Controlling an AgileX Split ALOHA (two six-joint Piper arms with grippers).
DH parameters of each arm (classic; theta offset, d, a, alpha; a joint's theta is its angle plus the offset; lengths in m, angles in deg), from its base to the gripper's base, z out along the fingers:
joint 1: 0 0.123 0 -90
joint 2: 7.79 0 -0.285 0
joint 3: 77.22 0 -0.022 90
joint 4: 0 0.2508 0 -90
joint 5: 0 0 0.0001 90
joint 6: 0 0.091 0 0
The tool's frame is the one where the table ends.
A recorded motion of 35 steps. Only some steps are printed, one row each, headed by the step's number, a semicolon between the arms.
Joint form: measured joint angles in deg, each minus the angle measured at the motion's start. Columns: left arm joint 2, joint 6, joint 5, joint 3, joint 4, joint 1; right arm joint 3, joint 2, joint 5, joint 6, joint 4, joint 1.
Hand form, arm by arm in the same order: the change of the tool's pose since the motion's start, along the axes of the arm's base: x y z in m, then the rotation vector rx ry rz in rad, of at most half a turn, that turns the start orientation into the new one. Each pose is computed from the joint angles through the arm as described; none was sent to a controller.
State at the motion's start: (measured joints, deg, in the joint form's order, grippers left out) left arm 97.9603 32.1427 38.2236 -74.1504 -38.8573 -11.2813; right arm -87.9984 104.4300 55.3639 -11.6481 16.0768 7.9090
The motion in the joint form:
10: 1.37 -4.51 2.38 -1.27 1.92 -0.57; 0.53 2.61 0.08 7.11 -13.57 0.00
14: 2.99 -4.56 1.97 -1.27 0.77 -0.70; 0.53 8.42 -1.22 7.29 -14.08 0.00
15: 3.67 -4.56 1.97 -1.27 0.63 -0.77; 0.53 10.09 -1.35 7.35 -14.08 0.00
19: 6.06 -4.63 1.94 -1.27 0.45 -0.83; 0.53 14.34 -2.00 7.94 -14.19 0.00
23: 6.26 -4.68 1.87 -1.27 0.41 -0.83; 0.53 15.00 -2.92 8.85 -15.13 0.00
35: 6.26 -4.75 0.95 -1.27 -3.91 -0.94; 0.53 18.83 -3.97 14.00 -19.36 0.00
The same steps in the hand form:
10: 0.0017 -0.0044 -0.0050 -0.0078 0.0682 0.0121; 0.0070 -0.0167 -0.0235 -0.1928 0.0464 -0.0607
14: 0.0059 -0.0069 -0.0148 -0.0208 0.0943 0.0210; 0.0202 -0.0155 -0.0641 -0.2137 0.1228 -0.0549
15: 0.0073 -0.0078 -0.0193 -0.0204 0.1064 0.0208; 0.0229 -0.0152 -0.0761 -0.2179 0.1494 -0.0533
19: 0.0123 -0.0094 -0.0353 -0.0146 0.1479 0.0229; 0.0285 -0.0146 -0.1069 -0.2273 0.2125 -0.0567
23: 0.0128 -0.0094 -0.0366 -0.0149 0.1509 0.0245; 0.0306 -0.0155 -0.1115 -0.2375 0.2074 -0.0672
35: 0.0143 -0.0132 -0.0336 -0.0840 0.1537 0.0585; 0.0350 -0.0202 -0.1395 -0.2894 0.2516 -0.1207

